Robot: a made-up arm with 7 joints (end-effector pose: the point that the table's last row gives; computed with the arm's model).
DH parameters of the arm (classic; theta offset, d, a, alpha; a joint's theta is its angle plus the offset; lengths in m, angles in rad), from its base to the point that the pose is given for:
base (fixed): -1.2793 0 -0.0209 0
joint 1: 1.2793 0.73 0 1.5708
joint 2: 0 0.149 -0.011 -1.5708
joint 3: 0 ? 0.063 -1.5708
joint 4: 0 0.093 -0.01 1.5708
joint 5: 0 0.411 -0.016 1.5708
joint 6: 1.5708 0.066 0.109 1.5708
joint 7: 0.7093 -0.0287 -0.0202 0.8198
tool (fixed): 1.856 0.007 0 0
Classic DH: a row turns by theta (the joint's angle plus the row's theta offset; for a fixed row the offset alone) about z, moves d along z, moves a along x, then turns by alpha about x.
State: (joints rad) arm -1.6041 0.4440 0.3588 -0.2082 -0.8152 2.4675 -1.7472
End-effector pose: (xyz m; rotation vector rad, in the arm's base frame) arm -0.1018 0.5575 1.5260 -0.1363 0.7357 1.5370
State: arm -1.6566 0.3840 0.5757 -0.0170 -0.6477 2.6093 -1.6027
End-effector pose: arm -0.0892 0.4576 1.6058 0.2038 0.9607 1.8738
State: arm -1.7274 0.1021 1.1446 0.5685 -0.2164 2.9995 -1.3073
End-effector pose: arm 0.0505 0.0529 1.6710 -0.6209 -1.1697 -2.6499
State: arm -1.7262 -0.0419 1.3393 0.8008 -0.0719 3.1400 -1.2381
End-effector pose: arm 0.1183 -0.0724 1.6122 -0.4104 -0.8693 -2.3785
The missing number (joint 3, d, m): 0.655
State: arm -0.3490 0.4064 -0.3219 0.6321 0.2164 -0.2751 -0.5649
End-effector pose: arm -0.1940 -0.1549 1.8430 -0.8996 1.4108 -0.2184
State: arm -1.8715 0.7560 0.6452 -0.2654 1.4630 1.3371 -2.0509
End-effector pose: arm 0.0467 0.7546 1.5209 -1.9321 -1.1480 -1.9558
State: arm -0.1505 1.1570 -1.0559 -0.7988 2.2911 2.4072 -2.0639
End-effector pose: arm -0.8555 0.1357 1.1358 0.5240 -1.9949 -1.4881
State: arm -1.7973 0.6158 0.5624 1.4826 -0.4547 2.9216 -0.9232
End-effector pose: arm 0.1198 0.1847 1.4936 2.0127 0.4576 2.2317
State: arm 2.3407 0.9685 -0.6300 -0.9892 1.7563 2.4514 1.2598
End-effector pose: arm 0.5614 -0.5202 1.1177 -0.8138 1.3859 -0.3084
